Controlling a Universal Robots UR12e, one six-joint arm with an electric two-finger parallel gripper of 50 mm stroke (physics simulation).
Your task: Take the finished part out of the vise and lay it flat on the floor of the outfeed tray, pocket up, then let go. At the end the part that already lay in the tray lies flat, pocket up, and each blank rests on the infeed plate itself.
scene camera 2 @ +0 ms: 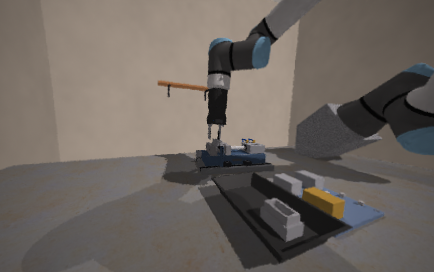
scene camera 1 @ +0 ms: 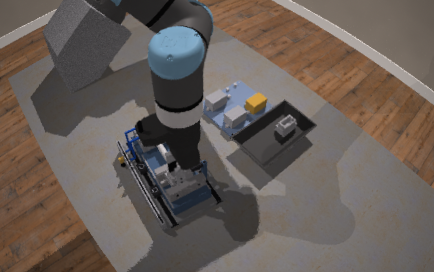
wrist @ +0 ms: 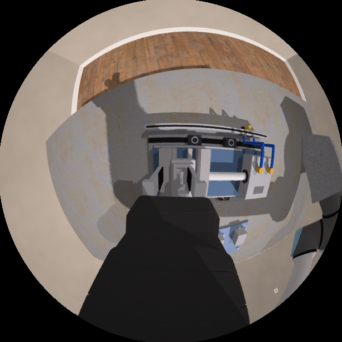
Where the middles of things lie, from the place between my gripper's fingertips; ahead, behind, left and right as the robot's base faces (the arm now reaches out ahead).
Labels:
I see the yellow block (scene camera 2: pixel 332 205) 37 cm to the left of my hand, 15 cm behind it and 9 cm below it.

